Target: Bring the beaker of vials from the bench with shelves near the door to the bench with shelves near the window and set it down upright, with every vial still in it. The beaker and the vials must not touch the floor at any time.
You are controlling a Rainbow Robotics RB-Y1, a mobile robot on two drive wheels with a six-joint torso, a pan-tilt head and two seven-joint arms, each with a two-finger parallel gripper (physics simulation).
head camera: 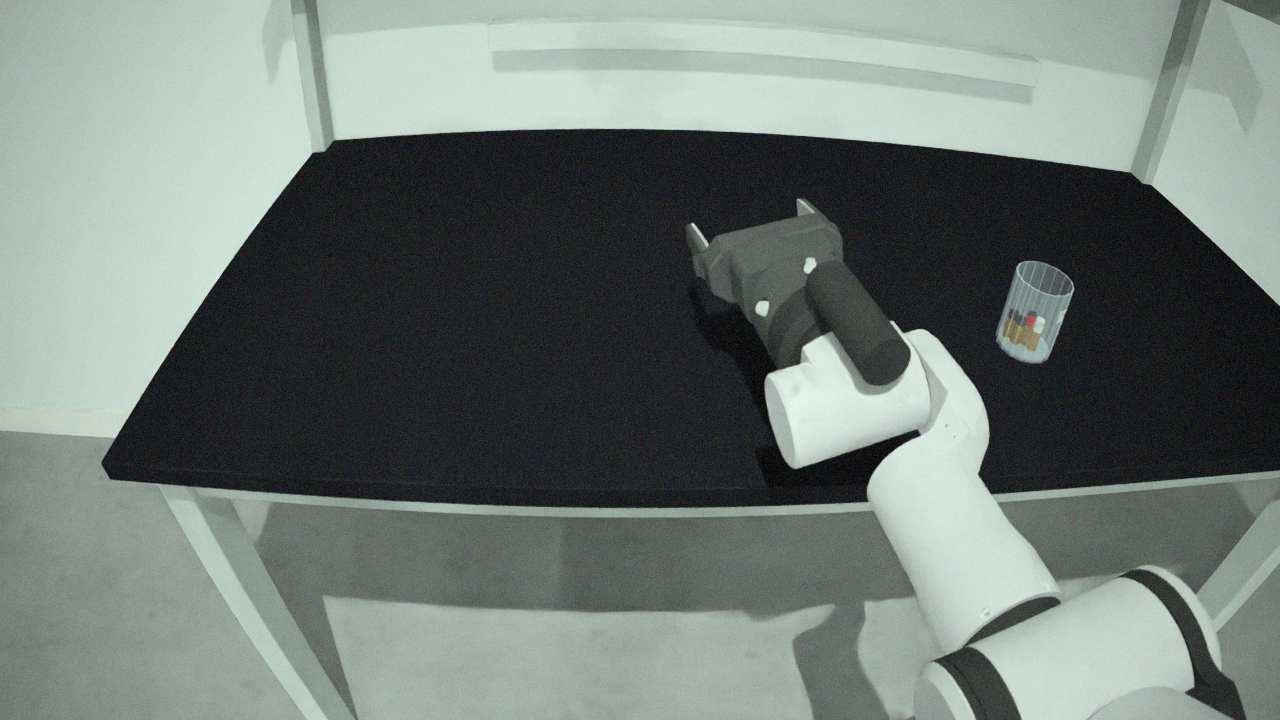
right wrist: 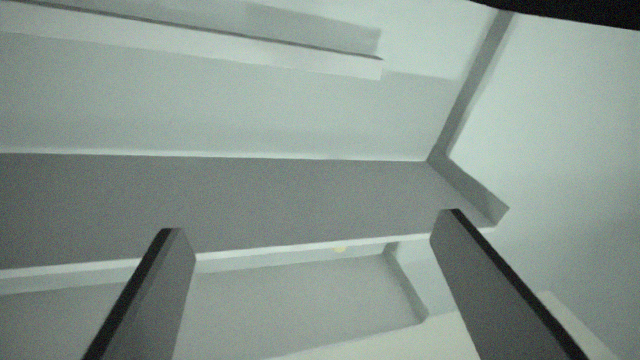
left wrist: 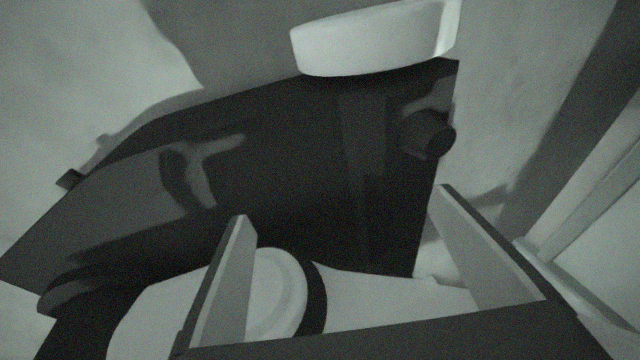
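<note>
A clear beaker (head camera: 1034, 311) stands upright on the black bench top (head camera: 447, 313), toward the right side in the head view. Several small vials (head camera: 1022, 331) with brown bodies and dark, red and white caps are inside at its bottom. My right gripper (head camera: 750, 219) (right wrist: 316, 233) is open and empty above the bench top, to the left of the beaker in the head view, with its fingers toward the back. My left gripper (left wrist: 339, 211) is open and empty, beside the robot's base. The beaker does not show in either wrist view.
Bench posts (head camera: 313, 76) (head camera: 1170, 89) rise at the back corners, with a pale rail (head camera: 760, 46) on the wall between them. In the right wrist view, shelves (right wrist: 280, 195) show beyond the fingers. The dark robot base (left wrist: 300, 165) lies below the left gripper.
</note>
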